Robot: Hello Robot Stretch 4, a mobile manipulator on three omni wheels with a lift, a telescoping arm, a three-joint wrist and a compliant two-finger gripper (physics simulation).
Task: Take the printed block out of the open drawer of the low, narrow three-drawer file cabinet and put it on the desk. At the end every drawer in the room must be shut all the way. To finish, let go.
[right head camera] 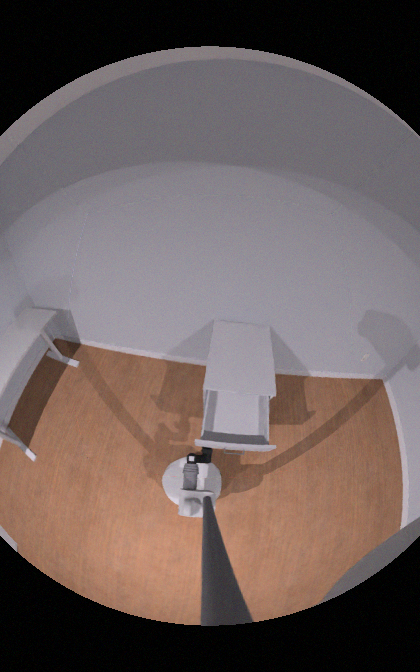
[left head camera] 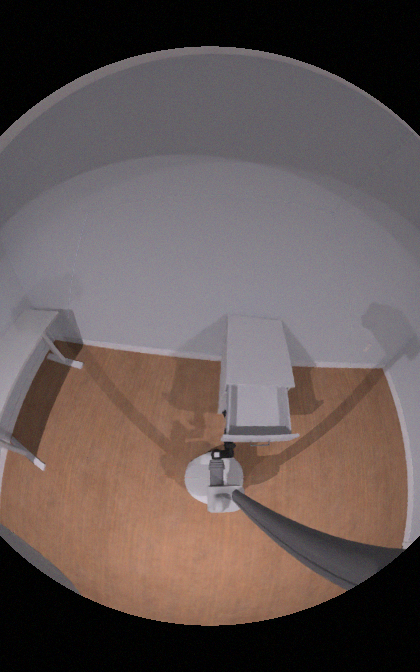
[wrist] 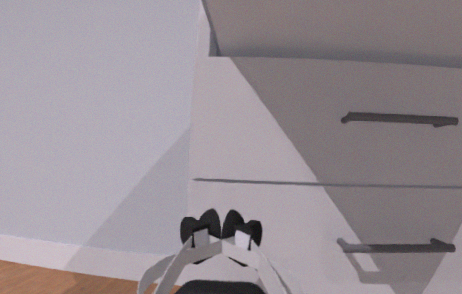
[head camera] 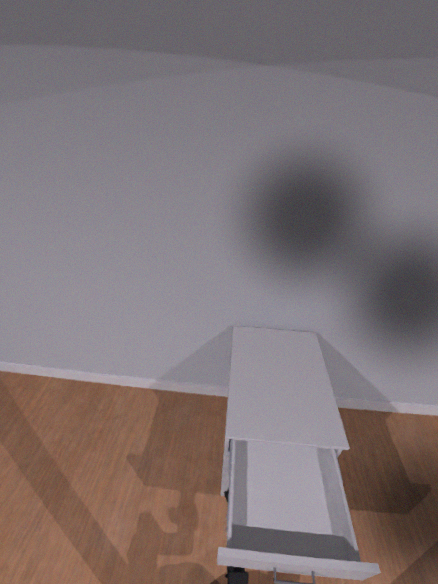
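Note:
The low white file cabinet (head camera: pixel 280 385) (left head camera: pixel 257 350) (right head camera: pixel 240 355) stands against the wall. Its top drawer (head camera: pixel 285 485) (left head camera: pixel 257 407) (right head camera: pixel 237 415) is pulled far out; no printed block shows in its visible interior or in any view. In the wrist view, the middle drawer front (wrist: pixel 260 150) and bottom drawer front (wrist: pixel 290 215) look shut, below the open drawer's underside (wrist: pixel 340 30). My gripper (wrist: pixel 221 226) is shut, with its fingertips together and nothing between them. It is low, under the open drawer's level, in front of the cabinet's left part. The white desk (left head camera: pixel 25 345) (right head camera: pixel 25 340) is at the far left.
My round base (left head camera: pixel 196 480) (right head camera: pixel 172 482) is on the wood floor in front of the cabinet. My black wrist (head camera: pixel 237 576) (left head camera: pixel 229 447) (right head camera: pixel 206 454) passes close to the open drawer's front left corner. The desk's feet (left head camera: pixel 67 361) (right head camera: pixel 64 359) stick out into the room. Walls stand behind and at the right.

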